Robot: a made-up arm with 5 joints. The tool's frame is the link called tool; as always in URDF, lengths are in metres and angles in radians. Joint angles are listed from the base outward. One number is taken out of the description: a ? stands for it. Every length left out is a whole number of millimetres.
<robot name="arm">
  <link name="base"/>
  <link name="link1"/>
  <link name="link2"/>
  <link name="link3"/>
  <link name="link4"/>
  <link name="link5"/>
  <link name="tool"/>
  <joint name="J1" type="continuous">
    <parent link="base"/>
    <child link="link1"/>
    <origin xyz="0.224 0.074 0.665" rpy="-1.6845 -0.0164 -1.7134"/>
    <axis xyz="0 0 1"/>
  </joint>
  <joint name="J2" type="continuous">
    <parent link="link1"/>
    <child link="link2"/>
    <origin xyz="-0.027 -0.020 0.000" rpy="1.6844 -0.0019 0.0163"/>
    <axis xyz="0 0 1"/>
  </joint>
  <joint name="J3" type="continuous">
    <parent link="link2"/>
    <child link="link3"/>
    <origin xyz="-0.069 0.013 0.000" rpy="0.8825 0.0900 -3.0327"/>
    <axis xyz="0 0 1"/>
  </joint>
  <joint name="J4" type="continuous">
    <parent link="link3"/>
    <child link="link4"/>
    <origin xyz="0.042 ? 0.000" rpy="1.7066 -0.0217 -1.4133"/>
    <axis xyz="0 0 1"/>
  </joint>
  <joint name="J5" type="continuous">
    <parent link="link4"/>
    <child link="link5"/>
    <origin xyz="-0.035 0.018 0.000" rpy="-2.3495 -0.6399 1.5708"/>
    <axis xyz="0 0 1"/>
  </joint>
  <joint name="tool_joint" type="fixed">
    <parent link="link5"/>
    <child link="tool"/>
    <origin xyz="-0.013 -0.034 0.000" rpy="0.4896 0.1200 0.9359"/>
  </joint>
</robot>
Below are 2 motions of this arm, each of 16 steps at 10 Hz.
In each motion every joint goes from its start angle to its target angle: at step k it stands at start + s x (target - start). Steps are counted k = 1, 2, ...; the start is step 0. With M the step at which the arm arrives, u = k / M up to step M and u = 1 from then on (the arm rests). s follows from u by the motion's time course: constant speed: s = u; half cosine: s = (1 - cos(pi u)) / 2; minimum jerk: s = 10 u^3 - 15 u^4 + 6 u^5.
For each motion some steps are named. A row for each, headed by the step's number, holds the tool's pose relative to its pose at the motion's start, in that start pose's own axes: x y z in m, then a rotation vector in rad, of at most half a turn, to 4 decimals.
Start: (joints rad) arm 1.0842 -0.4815 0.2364 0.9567 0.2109
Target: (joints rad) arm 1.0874 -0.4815 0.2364 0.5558 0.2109
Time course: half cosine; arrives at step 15
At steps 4, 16:
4: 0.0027 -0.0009 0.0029 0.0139 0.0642 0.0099
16: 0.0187 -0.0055 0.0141 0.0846 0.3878 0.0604

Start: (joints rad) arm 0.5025 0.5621 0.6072 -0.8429 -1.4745
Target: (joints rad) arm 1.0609 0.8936 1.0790 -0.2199 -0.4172
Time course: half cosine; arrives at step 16
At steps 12, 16:
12: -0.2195 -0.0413 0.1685 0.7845 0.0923 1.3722
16: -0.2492 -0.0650 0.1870 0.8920 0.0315 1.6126

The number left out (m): -0.363
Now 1 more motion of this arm.
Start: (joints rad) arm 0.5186 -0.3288 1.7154 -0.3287 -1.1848
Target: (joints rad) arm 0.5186 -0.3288 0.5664 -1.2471 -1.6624
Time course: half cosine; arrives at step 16
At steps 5, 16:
5: 0.0745 -0.0371 -0.0053 -0.2710 -0.1184 -0.1789
16: 0.2726 -0.2251 0.1082 -1.1303 -0.5047 -0.9889

